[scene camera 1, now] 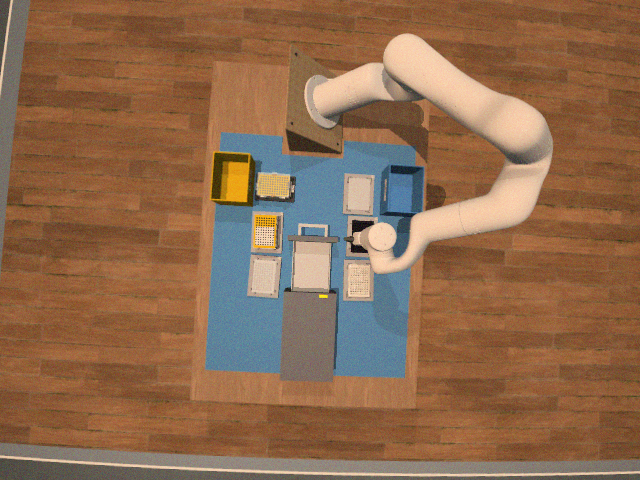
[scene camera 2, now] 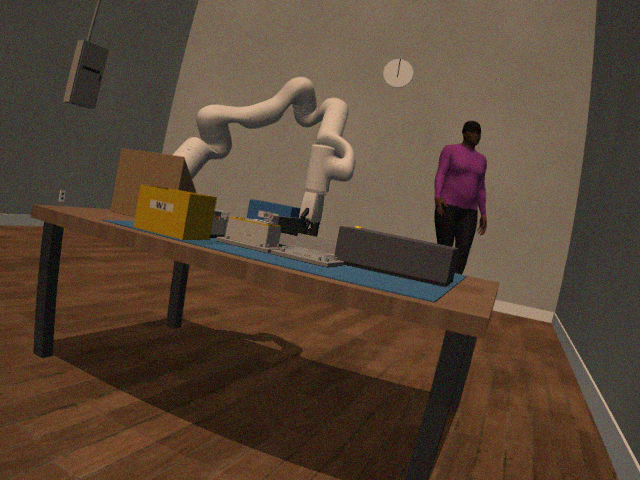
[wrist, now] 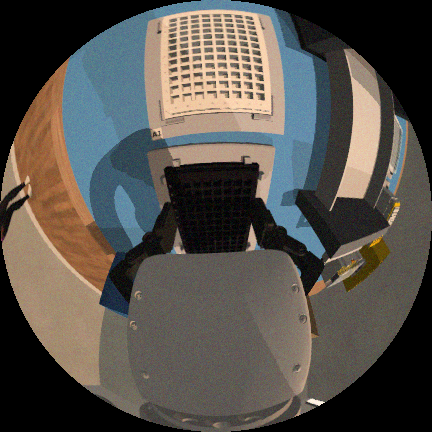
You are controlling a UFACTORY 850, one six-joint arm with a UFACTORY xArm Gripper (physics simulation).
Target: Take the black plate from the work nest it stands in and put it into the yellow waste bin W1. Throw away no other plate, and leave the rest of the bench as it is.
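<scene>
The black plate [scene camera 1: 362, 225] [wrist: 215, 192] is a dark gridded block, level in its pale work nest [scene camera 1: 349, 251] [wrist: 212, 154] on the right side of the bench. My gripper [scene camera 1: 361, 238] [scene camera 2: 310, 227] [wrist: 213, 210] is over the nest, pointing down, with one finger at each long side of the plate. In the wrist view the fingertips appear to touch the plate's sides, so the gripper looks shut on it. The palm hides the plate's near end. The yellow waste bin W1 [scene camera 1: 232, 178] [scene camera 2: 175, 214] [wrist: 367, 265] stands on the far left of the bench.
A cream plate [scene camera 1: 358, 280] [wrist: 215, 60] sits in nest A1 beside the black one. The blue bin [scene camera 1: 404, 190] stands close by. An open drawer [scene camera 1: 312, 266] of the grey cabinet [scene camera 1: 308, 335] [scene camera 2: 395, 253] lies mid-bench. A yellow-and-white plate [scene camera 1: 265, 231] is at the left.
</scene>
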